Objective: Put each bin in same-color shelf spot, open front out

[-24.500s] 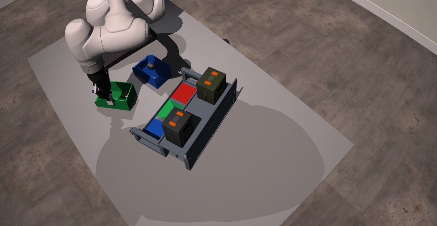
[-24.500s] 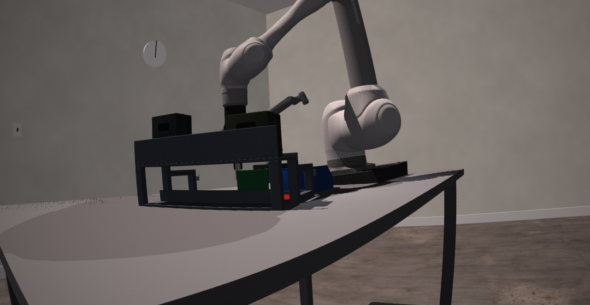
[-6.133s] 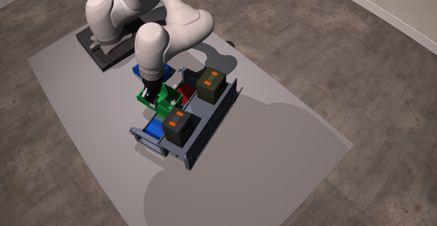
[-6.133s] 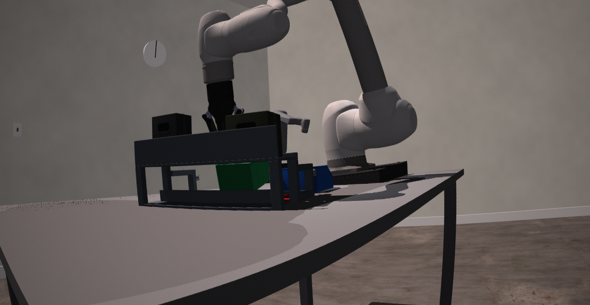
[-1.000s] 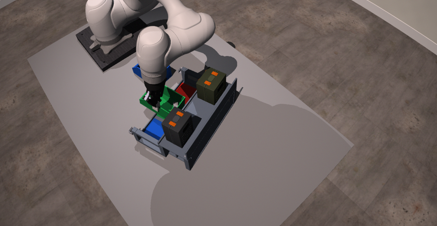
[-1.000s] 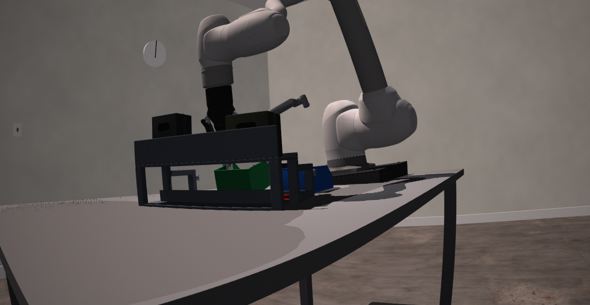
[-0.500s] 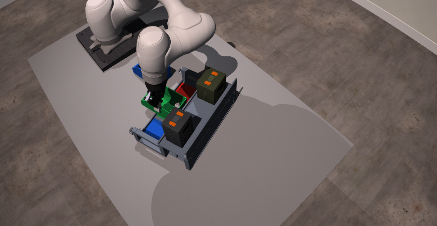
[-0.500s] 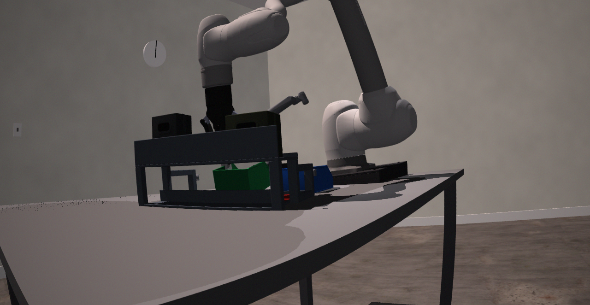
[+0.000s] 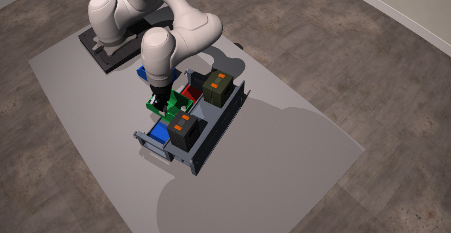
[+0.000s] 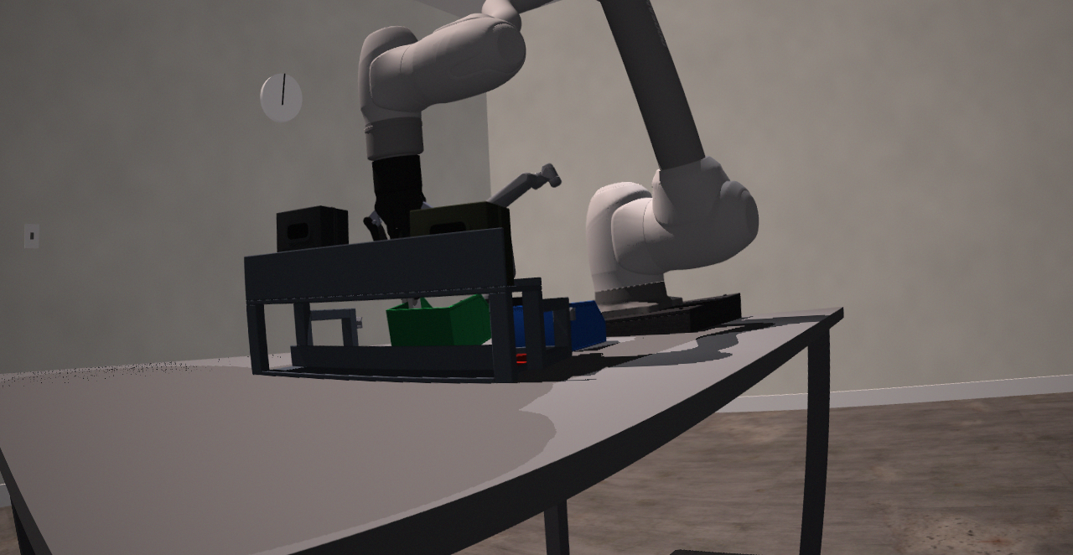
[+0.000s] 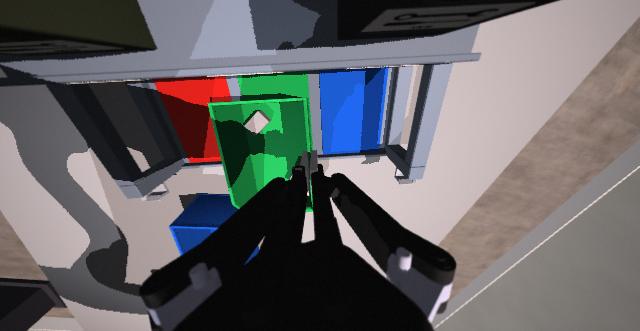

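My hand is 20 mm past the green bin, 40 mm to the right of it and 40 mm above it. Also, from my hand: olive case 110 mm ahead, 200 mm to the left, 60 mm above; black case 170 mm ahead, 30 mm to the right, 70 mm above; blue bin 230 mm behind, 120 mm to the left, 60 mm below.
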